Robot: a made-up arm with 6 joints.
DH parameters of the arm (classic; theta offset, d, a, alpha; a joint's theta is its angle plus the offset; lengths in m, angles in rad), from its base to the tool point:
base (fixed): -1.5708 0.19 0 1.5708
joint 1: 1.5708 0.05 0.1 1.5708
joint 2: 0 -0.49 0.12 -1.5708
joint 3: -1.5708 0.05 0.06 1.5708
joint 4: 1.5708 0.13 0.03 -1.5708
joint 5: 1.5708 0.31 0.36 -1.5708
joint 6: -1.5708 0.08 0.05 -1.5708
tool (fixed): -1.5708 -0.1 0 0
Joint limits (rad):
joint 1: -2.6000..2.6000
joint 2: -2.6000..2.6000
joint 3: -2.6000..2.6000
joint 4: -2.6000..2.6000
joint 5: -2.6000..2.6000
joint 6: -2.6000..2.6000
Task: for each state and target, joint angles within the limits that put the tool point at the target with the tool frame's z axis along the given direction. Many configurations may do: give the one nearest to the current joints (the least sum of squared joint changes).
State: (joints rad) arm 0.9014 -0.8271 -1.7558 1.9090 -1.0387 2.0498
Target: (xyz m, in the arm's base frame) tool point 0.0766 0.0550 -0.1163 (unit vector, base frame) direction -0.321 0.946 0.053
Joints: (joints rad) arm 0.7308 -0.3358 -1.9063 2.3006 -0.1749 2.5280
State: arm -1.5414 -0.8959 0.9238 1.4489 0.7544 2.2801
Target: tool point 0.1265 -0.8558 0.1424 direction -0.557 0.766 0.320
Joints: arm -2.1098 -0.1176 1.2026 2.0387 0.8529 2.2791
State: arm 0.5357 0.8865 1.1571 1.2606 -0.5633 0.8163
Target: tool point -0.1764 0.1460 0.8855 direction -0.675 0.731 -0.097
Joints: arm -0.2951 0.8573 0.4558 2.0871 -0.1267 0.9532
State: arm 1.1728 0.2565 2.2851 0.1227 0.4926 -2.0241
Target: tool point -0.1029 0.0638 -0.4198 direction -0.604 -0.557 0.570
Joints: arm 1.4512 -0.1114 1.9302 -0.5361 0.2302 -1.9929
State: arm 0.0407 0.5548 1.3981 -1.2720 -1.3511 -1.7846
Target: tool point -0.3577 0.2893 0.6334 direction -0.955 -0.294 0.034
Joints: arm 0.1119 0.4657 0.9318 -2.0257 -1.3740 -1.4751
